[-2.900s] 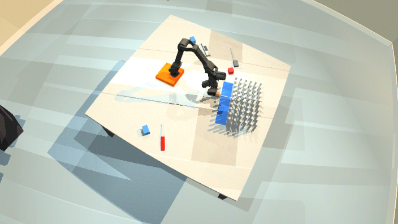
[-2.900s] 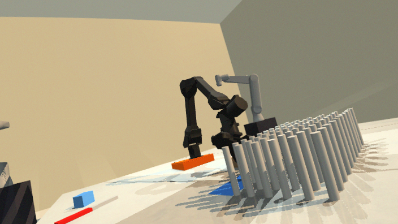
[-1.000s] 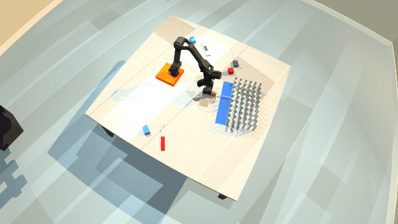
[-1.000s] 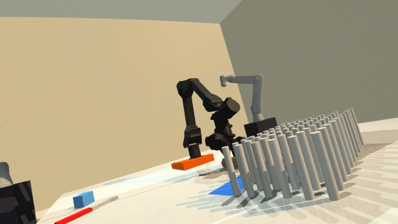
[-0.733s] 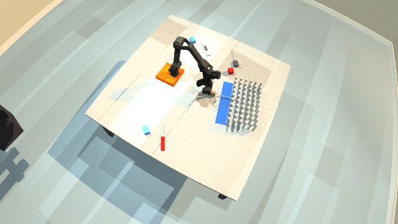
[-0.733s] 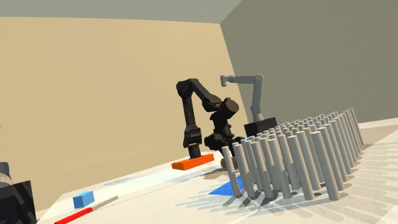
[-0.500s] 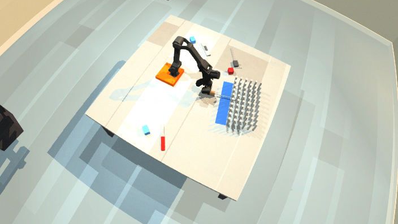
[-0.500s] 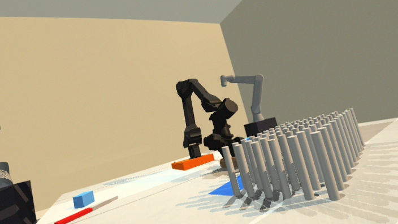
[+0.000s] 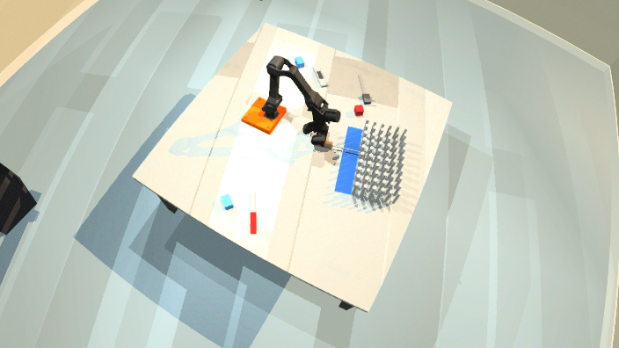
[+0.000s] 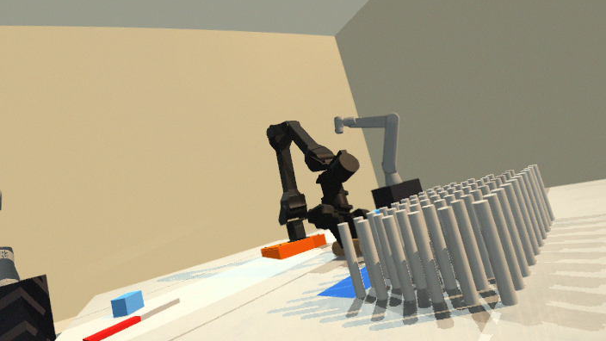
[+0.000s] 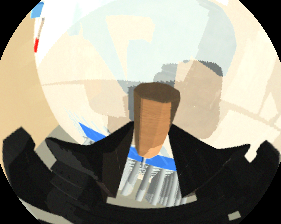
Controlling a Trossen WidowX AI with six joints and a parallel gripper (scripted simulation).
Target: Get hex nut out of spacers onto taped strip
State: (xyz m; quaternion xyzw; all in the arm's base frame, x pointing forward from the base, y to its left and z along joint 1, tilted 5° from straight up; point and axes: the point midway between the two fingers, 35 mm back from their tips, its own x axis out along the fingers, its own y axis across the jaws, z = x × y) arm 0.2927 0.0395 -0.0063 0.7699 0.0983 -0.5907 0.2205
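Now: gripper tip 100 mm short of the hook tool and 40 mm to the right of it. Also, from my gripper tip: flat tool 280 mm behind, 360 mm to the left; blue taped strip 150 mm ahead, 20 mm to the left, 20 mm below; red block 30 mm ahead, 290 mm to the left.
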